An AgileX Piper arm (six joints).
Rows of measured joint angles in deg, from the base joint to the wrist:
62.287 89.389 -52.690 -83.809 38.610 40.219
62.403 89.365 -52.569 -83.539 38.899 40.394
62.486 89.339 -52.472 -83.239 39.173 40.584
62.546 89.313 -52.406 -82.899 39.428 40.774
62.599 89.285 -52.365 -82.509 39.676 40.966
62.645 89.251 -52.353 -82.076 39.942 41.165
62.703 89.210 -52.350 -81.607 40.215 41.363
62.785 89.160 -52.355 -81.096 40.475 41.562
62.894 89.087 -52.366 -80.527 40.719 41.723
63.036 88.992 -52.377 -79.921 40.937 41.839
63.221 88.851 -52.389 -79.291 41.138 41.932
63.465 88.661 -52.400 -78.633 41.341 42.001
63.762 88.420 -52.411 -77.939 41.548 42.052
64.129 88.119 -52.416 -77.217 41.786 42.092
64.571 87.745 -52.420 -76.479 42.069 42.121
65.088 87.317 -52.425 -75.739 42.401 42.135
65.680 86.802 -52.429 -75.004 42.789 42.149
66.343 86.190 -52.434 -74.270 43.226 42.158
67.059 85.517 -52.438 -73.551 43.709 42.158
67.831 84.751 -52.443 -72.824 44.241 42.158
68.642 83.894 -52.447 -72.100 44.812 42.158
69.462 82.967 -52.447 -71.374 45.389 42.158
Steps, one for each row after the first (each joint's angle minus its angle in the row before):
0.116 -0.024 0.121 0.270 0.289 0.175
0.083 -0.026 0.097 0.300 0.274 0.190
0.060 -0.026 0.066 0.340 0.255 0.190
0.053 -0.028 0.041 0.390 0.248 0.192
0.046 -0.034 0.012 0.433 0.266 0.199
0.058 -0.041 0.003 0.469 0.273 0.198
0.082 -0.050 -0.005 0.511 0.260 0.199
0.109 -0.073 -0.011 0.569 0.244 0.161
0.142 -0.095 -0.011 0.606 0.218 0.116
0.185 -0.141 -0.012 0.630 0.201 0.093
0.244 -0.190 -0.011 0.658 0.203 0.069
0.297 -0.241 -0.011 0.694 0.207 0.051
0.367 -0.301 -0.005 0.722 0.238 0.040
0.442 -0.374 -0.004 0.738 0.283 0.029
0.517 -0.428 -0.005 0.740 0.332 0.014
0.592 -0.515 -0.004 0.735 0.388 0.014
0.663 -0.612 -0.005 0.734 0.437 0.009
0.716 -0.673 -0.004 0.719 0.483 0.000
0.772 -0.766 -0.005 0.727 0.532 0.000
0.811 -0.857 -0.004 0.724 0.571 0.000
0.820 -0.927 0.000 0.726 0.577 0.000

